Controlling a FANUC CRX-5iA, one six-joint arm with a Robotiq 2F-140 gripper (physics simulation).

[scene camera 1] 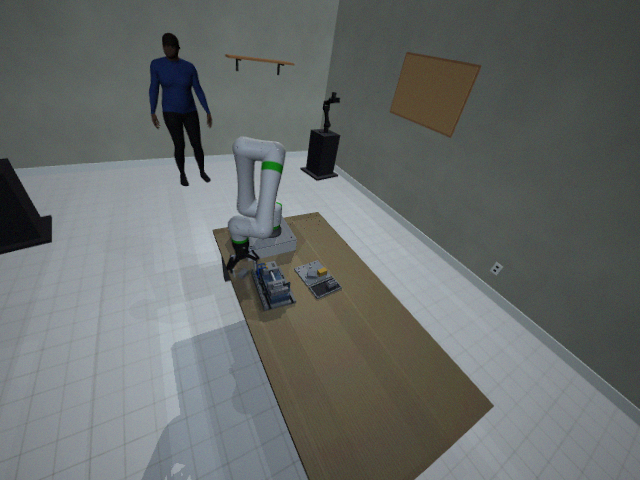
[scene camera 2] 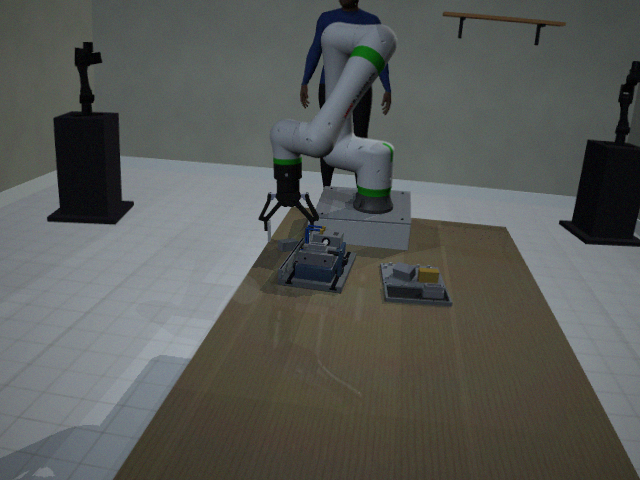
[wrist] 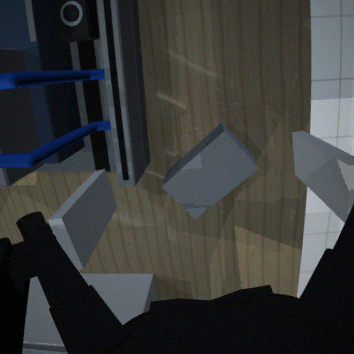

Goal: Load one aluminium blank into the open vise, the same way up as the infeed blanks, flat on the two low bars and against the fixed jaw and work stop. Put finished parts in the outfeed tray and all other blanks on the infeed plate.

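Pixels of known places: gripper, fingertip midpoint: (scene camera 1: 244, 271) (scene camera 2: 289, 240) (wrist: 199, 171); arm's base, link origin: (scene camera 2: 373, 206).
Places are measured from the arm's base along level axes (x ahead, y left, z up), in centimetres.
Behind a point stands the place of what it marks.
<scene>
My gripper (scene camera 1: 243, 265) @[x 20.9, y -30.6, z -7.5 cm] (scene camera 2: 290, 227) (wrist: 199, 171) @[x 20.9, y -30.6, z -7.5 cm] is open and empty, pointing down above a loose grey blank (scene camera 1: 242, 272) @[x 20.5, y -31.8, z -7.7 cm] (scene camera 2: 286, 244) @[x 22.6, y -31.5, z -8.3 cm] (wrist: 212, 170) @[x 20.7, y -31.5, z -7.7 cm]. The blank lies turned at an angle on the table near its edge, between the two fingers in the wrist view. The vise (scene camera 1: 278, 294) @[x 49.1, y -23.7, z -4.1 cm] (scene camera 2: 316, 270) @[x 51.3, y -22.4, z -5.6 cm] stands beside it; whether its jaws hold anything I cannot tell. A grey block (scene camera 1: 311, 274) @[x 44.3, y 3.9, z -6.7 cm] (scene camera 2: 403, 271) @[x 45.7, y 4.5, z -7.0 cm] and a yellow block (scene camera 1: 322, 271) @[x 45.8, y 11.7, z -6.7 cm] (scene camera 2: 428, 274) @[x 46.6, y 12.1, z -7.3 cm] sit on the infeed plate (scene camera 1: 301, 268) @[x 34.0, y 3.8, z -10.1 cm]. A grey part (scene camera 2: 432, 290) @[x 56.9, y 11.2, z -8.0 cm] sits in the right side of the outfeed tray (scene camera 2: 416, 301) @[x 60.2, y 6.1, z -10.2 cm].
Blue hoses (wrist: 50, 77) @[x 29.0, y -25.5, z -2.7 cm] and a long rail (wrist: 127, 100) @[x 26.8, y -27.8, z -6.2 cm] of the vise fixture are left of the blank in the wrist view. The robot's base block (scene camera 1: 279, 245) @[x 13.8, y -1.3, z -3.0 cm] (scene camera 2: 367, 233) @[x 13.6, y -3.1, z -6.0 cm] is behind the vise. The table (scene camera 1: 361, 351) @[x 98.8, y -4.2, z -10.9 cm] (scene camera 2: 387, 361) @[x 92.3, y -6.7, z -10.9 cm] ends close beside the blank. A person (scene camera 1: 178, 85) stands behind the arm.
</scene>
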